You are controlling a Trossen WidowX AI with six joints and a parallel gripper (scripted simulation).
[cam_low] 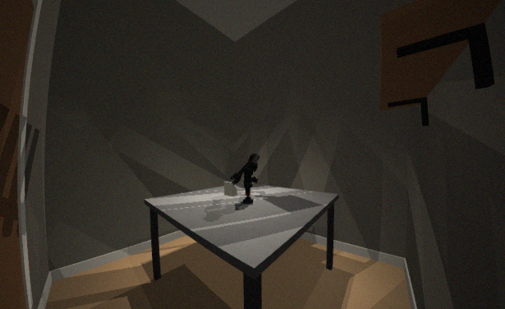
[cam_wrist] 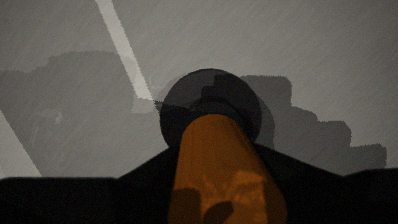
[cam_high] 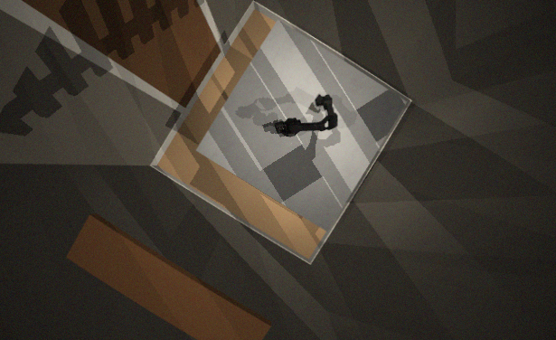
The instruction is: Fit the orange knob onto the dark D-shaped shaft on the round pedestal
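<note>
The orange knob lies 20 mm above my gripper tip. The rest, counted from my gripper tip: dark round pedestal 40 mm below.
</note>
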